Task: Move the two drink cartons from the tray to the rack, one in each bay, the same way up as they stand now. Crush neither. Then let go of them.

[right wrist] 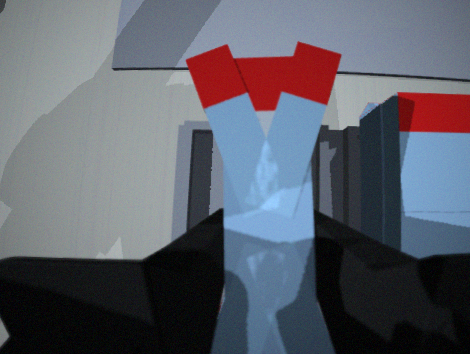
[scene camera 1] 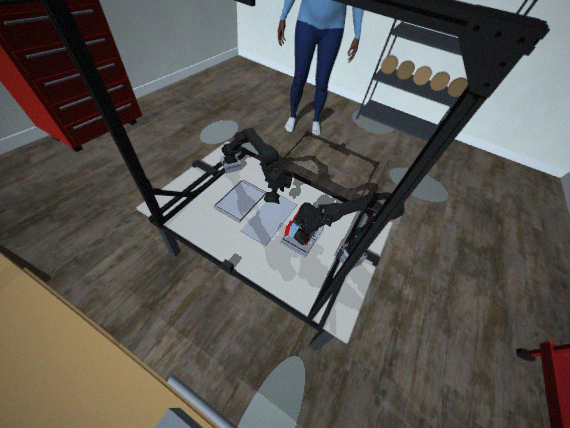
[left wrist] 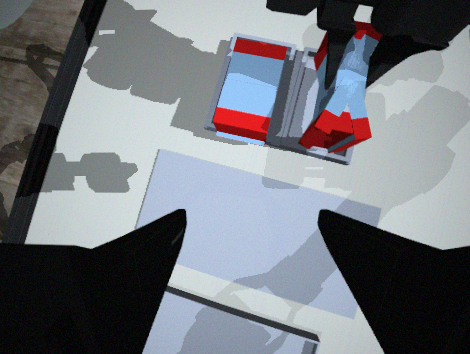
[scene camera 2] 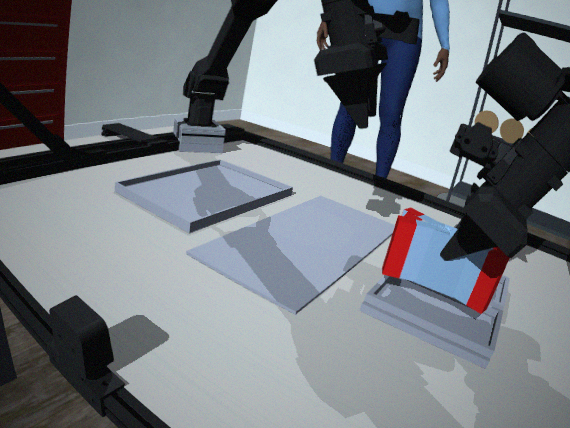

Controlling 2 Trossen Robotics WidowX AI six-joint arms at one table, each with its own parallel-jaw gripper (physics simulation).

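Pixels of known places: left gripper, between the fingertips: point(scene camera 1: 280, 197) point(left wrist: 252, 216) point(scene camera 2: 368, 122); right gripper, between the fingertips: point(right wrist: 264, 218) point(scene camera 1: 297, 231) point(left wrist: 340, 90) point(scene camera 2: 445, 252); left arm's base, origin of its link: point(scene camera 1: 230, 159) point(scene camera 2: 199, 123).
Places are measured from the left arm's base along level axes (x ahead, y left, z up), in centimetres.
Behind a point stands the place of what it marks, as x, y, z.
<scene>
The rack point(scene camera 1: 295, 248) {70.4, 9.0, -3.9} point(scene camera 2: 425, 327) {69.3, 8.4, -4.4} point(left wrist: 291, 95) {64.4, 16.9, -4.6} point(right wrist: 183, 165) {65.4, 6.1, -3.6} has two bays. One red and blue carton point(left wrist: 252, 80) {59.7, 20.5, 0.6} point(right wrist: 435, 165) {58.3, 17.8, 0.8} stands in the bay at the left in the left wrist view; scene camera 2 hides it. My right gripper point(scene camera 1: 302, 240) {65.3, 12.0, 2.5} point(scene camera 2: 445, 257) {65.3, 12.0, 2.5} point(left wrist: 340, 90) {65.3, 12.0, 2.5} point(right wrist: 264, 218) {65.3, 12.0, 2.5} is shut on the other carton point(scene camera 2: 430, 250) {64.8, 9.9, 2.6} point(left wrist: 350, 75) {65.3, 12.2, 5.0} point(right wrist: 267, 175) {64.1, 11.1, 5.1}, over the second bay. That carton is tilted in scene camera 2, and its sides bend inward between the fingers. My left gripper point(scene camera 1: 271, 200) {49.2, 9.2, 12.7} point(scene camera 2: 364, 125) {49.2, 9.2, 12.7} point(left wrist: 252, 216) {49.2, 9.2, 12.7} is open and empty, high above the table.
The tray point(scene camera 1: 227, 214) {36.7, -15.0, -4.6} point(scene camera 2: 152, 210) {36.8, -14.9, -5.2} point(left wrist: 240, 311) {37.5, -1.2, -5.2} holds no carton. A thin flat board point(scene camera 1: 270, 220) {48.8, 5.2, -5.2} point(scene camera 2: 340, 225) {43.0, 13.3, -5.2} point(left wrist: 225, 225) {44.1, 9.3, -5.2} point(right wrist: 350, 30) {49.4, 10.1, -5.2} lies between tray and rack. A dark frame borders the table. A person stands behind it.
</scene>
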